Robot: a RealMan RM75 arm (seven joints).
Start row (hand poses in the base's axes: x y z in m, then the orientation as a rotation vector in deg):
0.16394 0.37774 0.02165 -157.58 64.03 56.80
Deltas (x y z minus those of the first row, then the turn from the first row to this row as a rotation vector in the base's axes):
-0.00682 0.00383 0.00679 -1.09 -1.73 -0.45
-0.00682 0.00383 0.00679 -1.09 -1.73 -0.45
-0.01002 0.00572 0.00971 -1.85 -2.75 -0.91
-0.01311 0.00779 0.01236 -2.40 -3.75 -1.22
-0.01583 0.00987 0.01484 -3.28 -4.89 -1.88
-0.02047 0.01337 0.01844 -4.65 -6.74 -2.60
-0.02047 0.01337 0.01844 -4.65 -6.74 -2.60
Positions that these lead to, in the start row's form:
0.15712 0.38157 0.02844 -158.34 65.23 53.86
0.15712 0.38157 0.02844 -158.34 65.23 53.86
0.15392 0.38346 0.03136 -158.69 66.27 52.05
0.15083 0.38553 0.03401 -158.99 66.95 50.35
0.14811 0.38761 0.03649 -159.23 68.31 48.29
0.14347 0.39111 0.04009 159.50 -69.85 -44.88
0.14347 0.39111 0.04009 159.50 -69.85 -44.88

